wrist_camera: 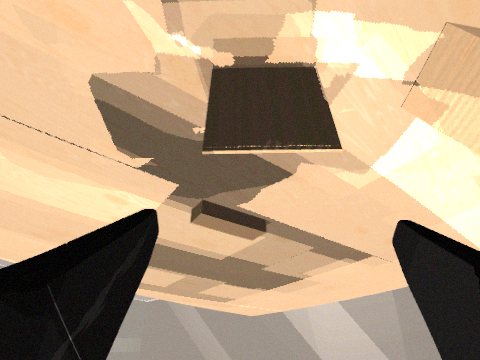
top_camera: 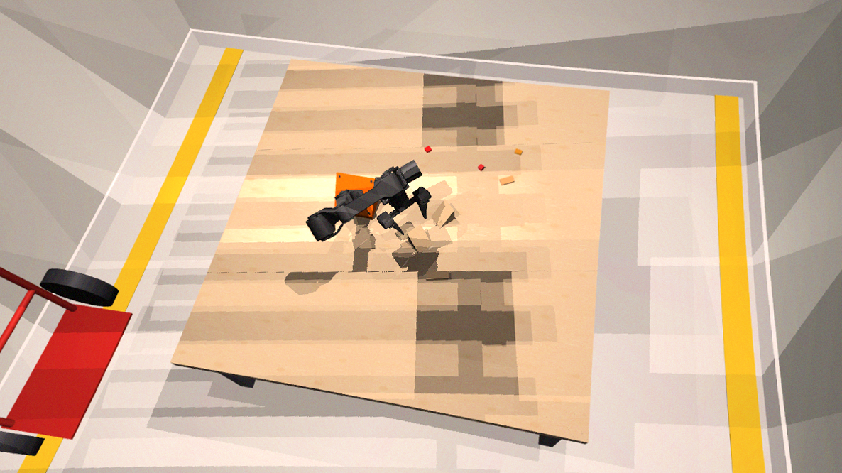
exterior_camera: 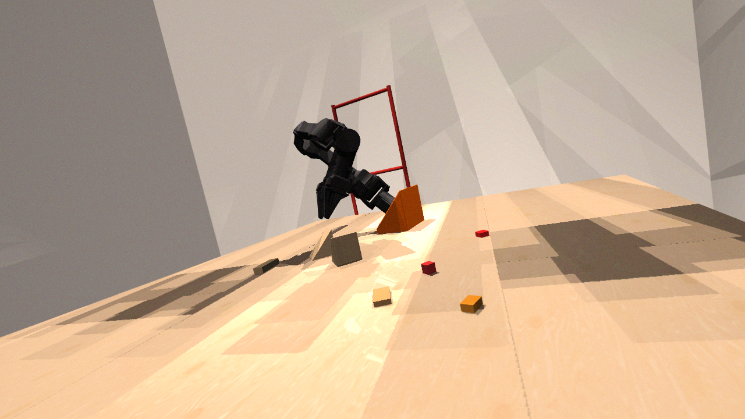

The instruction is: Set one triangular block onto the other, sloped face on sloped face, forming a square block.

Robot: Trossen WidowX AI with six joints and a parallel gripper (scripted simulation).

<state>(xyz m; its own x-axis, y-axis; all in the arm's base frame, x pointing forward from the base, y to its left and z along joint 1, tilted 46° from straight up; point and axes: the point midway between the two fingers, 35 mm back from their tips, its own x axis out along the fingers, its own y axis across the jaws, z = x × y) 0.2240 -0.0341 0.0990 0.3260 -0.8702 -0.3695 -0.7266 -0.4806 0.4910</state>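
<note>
My gripper tip is 130 mm to the left of the thin flat wooden piece, 90 mm short of it and 80 mm above it. Also, from my gripper tip: orange cube (390 mm to the left, 330 mm ahead, 90 mm below).
</note>
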